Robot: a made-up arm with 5 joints.
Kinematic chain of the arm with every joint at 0, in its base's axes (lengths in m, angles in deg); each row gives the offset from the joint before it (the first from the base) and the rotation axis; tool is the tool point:
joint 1: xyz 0 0 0.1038 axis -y
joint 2: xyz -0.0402 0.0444 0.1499 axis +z
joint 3: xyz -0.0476 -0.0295 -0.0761 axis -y
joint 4: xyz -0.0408 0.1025 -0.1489 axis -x
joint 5: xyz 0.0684 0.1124 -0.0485 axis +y
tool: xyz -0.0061 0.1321 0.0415
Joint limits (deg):
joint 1: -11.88..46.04
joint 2: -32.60..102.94
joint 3: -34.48..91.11
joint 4: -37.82..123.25
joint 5: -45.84..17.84
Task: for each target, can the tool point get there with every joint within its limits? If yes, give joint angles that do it. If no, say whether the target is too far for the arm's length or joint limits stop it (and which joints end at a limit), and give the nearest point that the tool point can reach.
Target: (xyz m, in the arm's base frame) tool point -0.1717 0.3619 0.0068
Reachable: yes | joints 14.68 80.72 69.98 54.64 -35.32
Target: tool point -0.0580 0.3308 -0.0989
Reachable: yes | joints 24.08 15.71 1.34 19.31 8.54
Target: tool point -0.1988 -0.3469 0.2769
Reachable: no: joint limits stop it (at a limit: joint 1, joint 2, joint 3, joint 5) | nearest point -0.3185 -0.1406 0.1543 | short by 0.268 m
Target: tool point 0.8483 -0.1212 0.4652
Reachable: no: too far | nearest point 0.3153 -0.0013 0.2381 | short by 0.592 m
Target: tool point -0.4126 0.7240 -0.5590
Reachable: no: too far | nearest point -0.1724 0.3005 -0.1731 | short by 0.621 m
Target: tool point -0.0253 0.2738 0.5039
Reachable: no: joint limits stop it (at a limit: joint 1, joint 3, joint 5) | nearest point 0.0938 0.2624 0.3675 | short by 0.181 m
